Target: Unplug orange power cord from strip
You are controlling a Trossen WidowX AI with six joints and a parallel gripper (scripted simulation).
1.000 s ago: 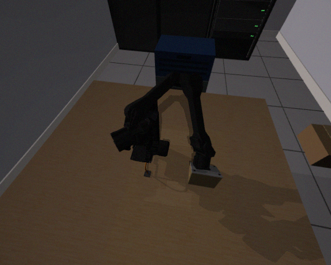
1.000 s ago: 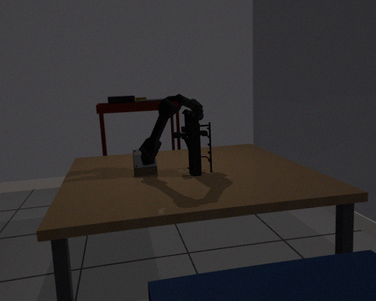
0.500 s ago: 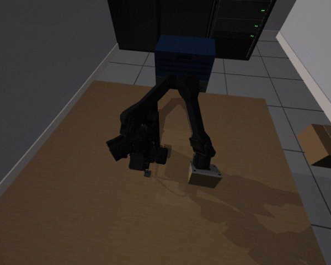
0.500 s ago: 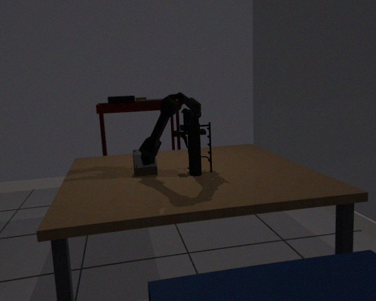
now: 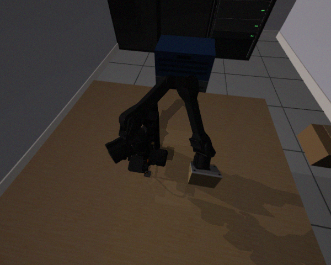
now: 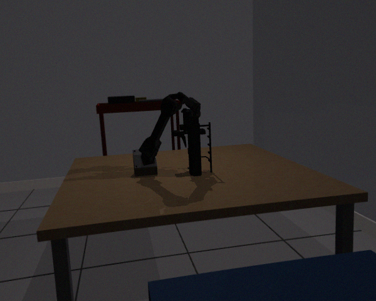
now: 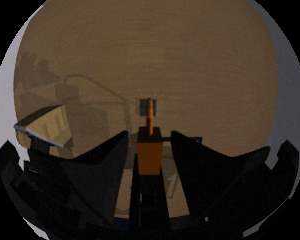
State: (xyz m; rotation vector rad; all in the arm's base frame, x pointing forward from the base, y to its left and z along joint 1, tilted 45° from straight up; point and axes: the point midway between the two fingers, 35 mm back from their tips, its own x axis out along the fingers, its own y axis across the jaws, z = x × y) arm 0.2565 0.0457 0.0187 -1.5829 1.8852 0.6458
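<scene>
Now: gripper tip 5 cm to the left of the orange plug and 1 cm above it. Also, from my gripper tip: thin black rack: 15 cm to the right, 7 cm ahead, 2 cm above.
</scene>
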